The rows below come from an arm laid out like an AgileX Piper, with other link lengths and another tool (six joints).
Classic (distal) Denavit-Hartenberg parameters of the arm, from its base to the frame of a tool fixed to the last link. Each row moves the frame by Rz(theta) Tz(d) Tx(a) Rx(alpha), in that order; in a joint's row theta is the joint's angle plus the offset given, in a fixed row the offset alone. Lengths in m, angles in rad.
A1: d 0.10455, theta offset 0, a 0, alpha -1.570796
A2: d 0, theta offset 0.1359, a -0.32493, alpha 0
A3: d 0, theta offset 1.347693, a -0.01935, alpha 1.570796
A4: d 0.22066, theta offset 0, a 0, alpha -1.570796
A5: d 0, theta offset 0, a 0, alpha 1.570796
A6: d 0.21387, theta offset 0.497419, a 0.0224, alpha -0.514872
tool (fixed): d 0.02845, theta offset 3.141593, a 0, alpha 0
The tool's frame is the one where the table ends.
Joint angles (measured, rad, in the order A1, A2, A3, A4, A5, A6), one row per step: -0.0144 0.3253 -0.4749 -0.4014 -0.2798 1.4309; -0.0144 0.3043 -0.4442 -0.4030 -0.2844 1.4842; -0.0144 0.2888 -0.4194 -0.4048 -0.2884 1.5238; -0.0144 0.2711 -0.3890 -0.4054 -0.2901 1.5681; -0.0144 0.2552 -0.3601 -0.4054 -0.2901 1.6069; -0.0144 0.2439 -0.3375 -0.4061 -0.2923 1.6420; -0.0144 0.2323 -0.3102 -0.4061 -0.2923 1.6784; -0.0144 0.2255 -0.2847 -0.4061 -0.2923 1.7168; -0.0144 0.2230 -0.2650 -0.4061 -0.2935 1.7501; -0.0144 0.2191 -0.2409 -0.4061 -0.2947 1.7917; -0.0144 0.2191 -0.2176 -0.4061 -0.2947 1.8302; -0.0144 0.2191 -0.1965 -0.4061 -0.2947 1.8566; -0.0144 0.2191 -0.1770 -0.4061 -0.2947 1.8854
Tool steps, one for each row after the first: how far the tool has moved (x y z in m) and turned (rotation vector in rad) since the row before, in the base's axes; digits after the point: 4 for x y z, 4 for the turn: -0.0022 -0.0002 -0.0083 0.0449 0.0106 0.0264; -0.0012 -0.0001 -0.0070 0.0328 0.0095 0.0196; -0.0005 -0.0005 -0.0094 0.0386 0.0156 0.0208; 0.0001 -0.0006 -0.0094 0.0347 0.0169 0.0173; 0.0001 -0.0004 -0.0071 0.0307 0.0128 0.0161; 0.0011 -0.0007 -0.0094 0.0330 0.0194 0.0155; 0.0021 -0.0007 -0.0093 0.0351 0.0226 0.0157; 0.0022 -0.0006 -0.0072 0.0306 0.0195 0.0136; 0.0023 -0.0008 -0.0089 0.0385 0.0233 0.0162; 0.0032 -0.0008 -0.0094 0.0361 0.0272 0.0138; 0.0028 -0.0006 -0.0087 0.0250 0.0238 0.0089; 0.0024 -0.0007 -0.0081 0.0274 0.0224 0.0092
